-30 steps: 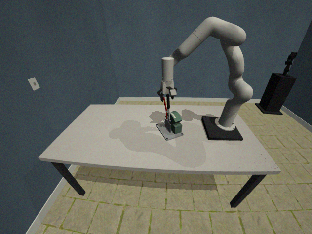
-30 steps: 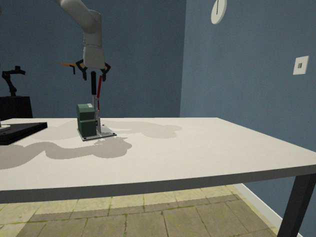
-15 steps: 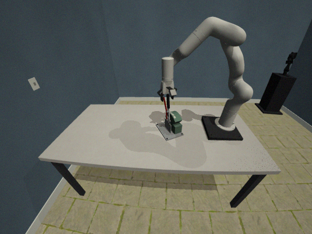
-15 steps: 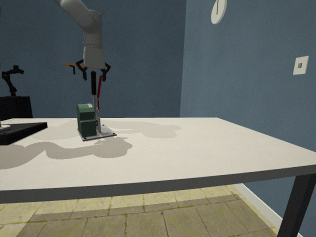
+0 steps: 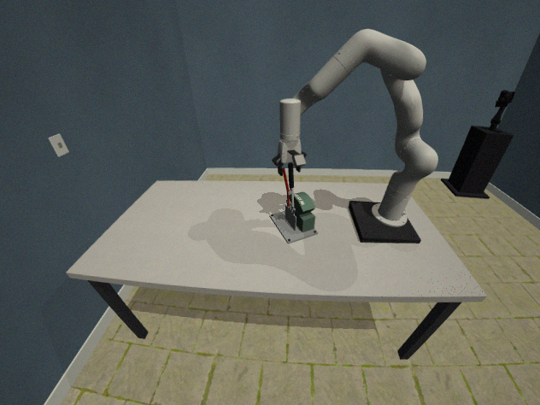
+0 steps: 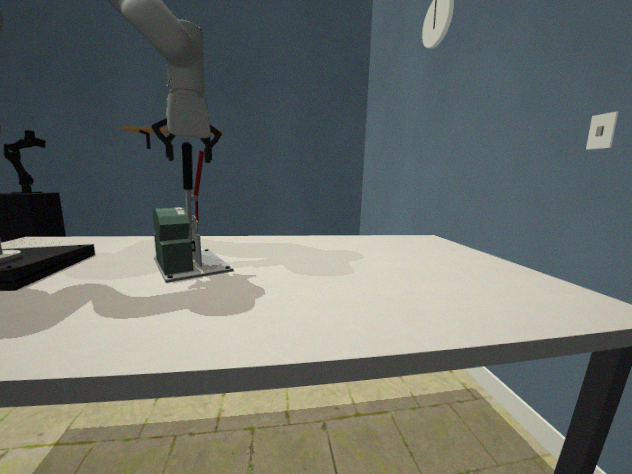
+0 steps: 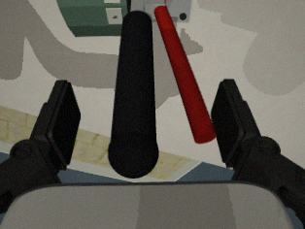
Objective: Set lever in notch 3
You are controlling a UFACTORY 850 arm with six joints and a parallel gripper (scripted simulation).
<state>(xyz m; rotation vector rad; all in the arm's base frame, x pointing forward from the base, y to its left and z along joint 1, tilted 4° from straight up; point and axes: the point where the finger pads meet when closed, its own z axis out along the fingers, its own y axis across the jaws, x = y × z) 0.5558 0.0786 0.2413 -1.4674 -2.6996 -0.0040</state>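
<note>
My hand is 2 cm to the right of the red bar and 11 cm above it.
</note>
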